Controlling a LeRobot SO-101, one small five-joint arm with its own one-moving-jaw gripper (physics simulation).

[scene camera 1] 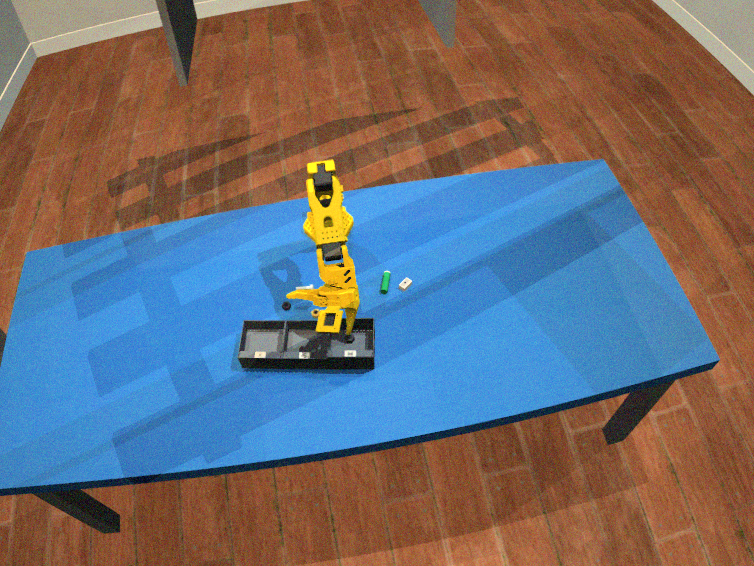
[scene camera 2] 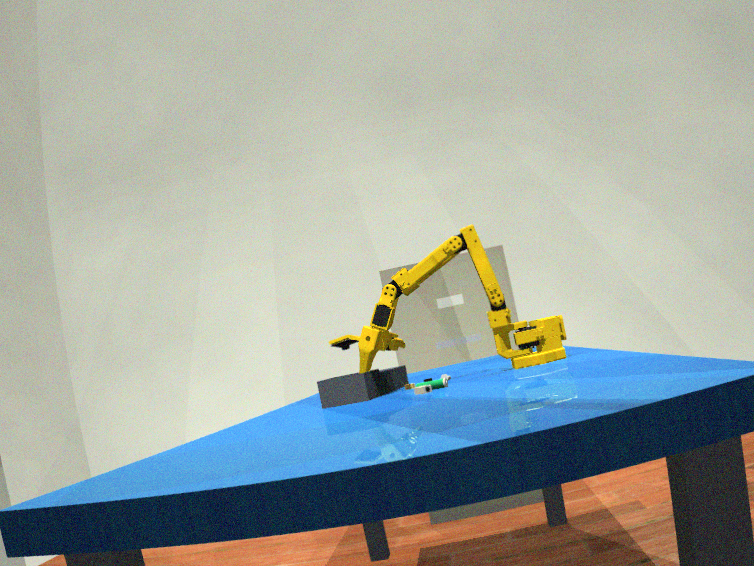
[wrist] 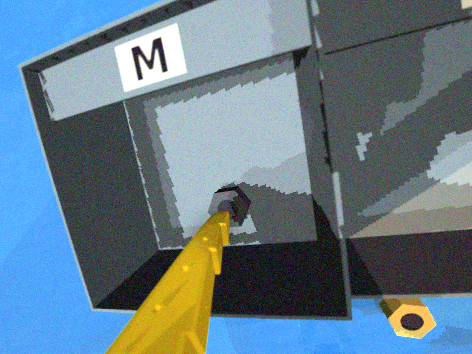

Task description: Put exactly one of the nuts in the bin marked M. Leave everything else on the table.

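Pixels of known places: hand, tool point: (scene camera 1: 347, 332) (scene camera 2: 363, 383) (wrist: 228, 223); arm's base, link origin: (scene camera 2: 528, 365).
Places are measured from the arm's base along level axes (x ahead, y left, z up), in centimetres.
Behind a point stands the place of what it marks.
A dark hexagonal nut (scene camera 1: 349, 338) @(x 28.4, y 0.0, z 1.5 cm) (wrist: 233, 202) @(x 28.3, y -0.3, z 1.6 cm) lies on the floor of the bin marked M (scene camera 1: 372, 346) @(x 30.5, y 4.0, z 0.7 cm) (wrist: 75, 155) @(x 32.2, y 3.9, z 3.7 cm). My gripper (scene camera 1: 319, 314) (scene camera 2: 382, 358) is wide open and empty. Its fixed jaw points down into the M bin, its tip at or just above the nut and partly covering it in the wrist view; whether they touch cannot be told. The moving jaw is swung out of the wrist view. A brass nut (scene camera 1: 314, 312) @(x 20.7, y -5.8, z 0.8 cm) (wrist: 412, 321) @(x 20.7, y -5.6, z 0.9 cm) is on the table just outside the middle bin. A small black piece (scene camera 1: 286, 305) @(x 17.9, y -11.2, z 0.9 cm), seemingly a nut, lies farther left.
The dark three-bin tray (scene camera 1: 306, 363) @(x 32.6, y -8.6, z 2.2 cm) (scene camera 2: 344, 391) @(x 30.6, y 4.4, z 2.2 cm) has walls around my fixed jaw. A pale screw (scene camera 1: 304, 286) @(x 14.0, y -7.0, z 1.0 cm) lies behind the black piece. A green cylinder (scene camera 1: 385, 282) @(x 16.7, y 9.2, z 1.4 cm) (scene camera 2: 431, 384) @(x 16.2, y 10.0, z 0.9 cm) and a white block with a hole (scene camera 1: 405, 283) @(x 17.6, y 13.1, z 1.1 cm) (scene camera 2: 422, 389) @(x 17.4, y 14.3, z 0.7 cm) lie right of the arm.
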